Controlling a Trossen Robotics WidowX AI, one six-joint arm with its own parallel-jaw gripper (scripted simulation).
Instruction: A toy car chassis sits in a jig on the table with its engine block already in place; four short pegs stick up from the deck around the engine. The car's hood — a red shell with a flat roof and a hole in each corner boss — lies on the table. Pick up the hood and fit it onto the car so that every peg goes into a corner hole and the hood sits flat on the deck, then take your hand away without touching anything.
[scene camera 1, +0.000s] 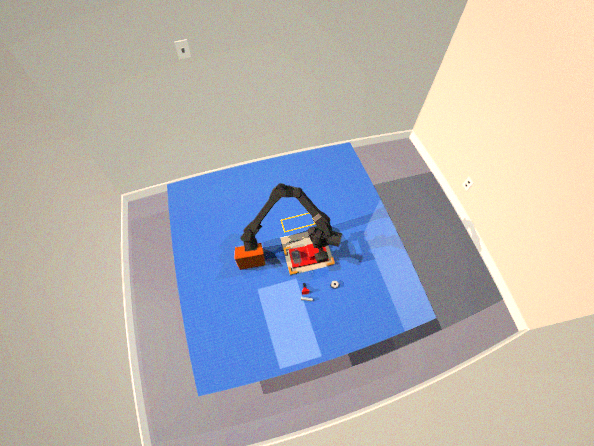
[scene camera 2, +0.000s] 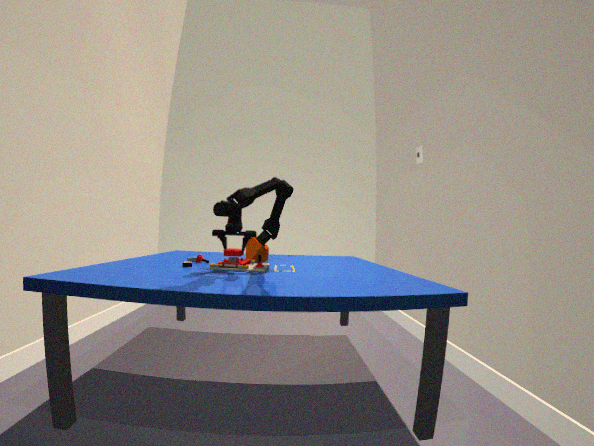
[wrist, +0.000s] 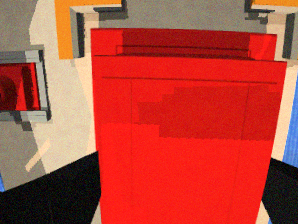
My gripper (wrist: 180, 162) holds a red hood (wrist: 175, 131).
